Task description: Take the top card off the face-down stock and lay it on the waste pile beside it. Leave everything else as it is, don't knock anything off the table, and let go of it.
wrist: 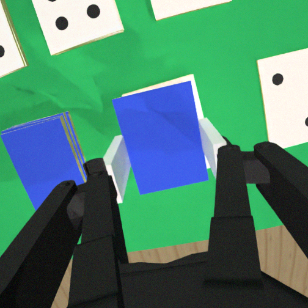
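A blue-backed card (161,137) is held face down between the white pads of my gripper (163,141), in the middle of the wrist view. The gripper is shut on its two long sides. The white waste pile (195,92) shows as a thin strip past the card's far and right edges; the card covers the rest. How high the card is above the pile is hard to tell. The face-down stock (42,157) lies to the left, with blue backs and slightly spread edges. The left finger hides its near right part.
A white card with black dots (77,20) lies at the upper left, with part of another (7,47) beside it. A blank-looking white card edge (187,6) shows at the top. A dotted card (287,100) lies at the right. The green mat (165,52) ends near the wooden table (282,242).
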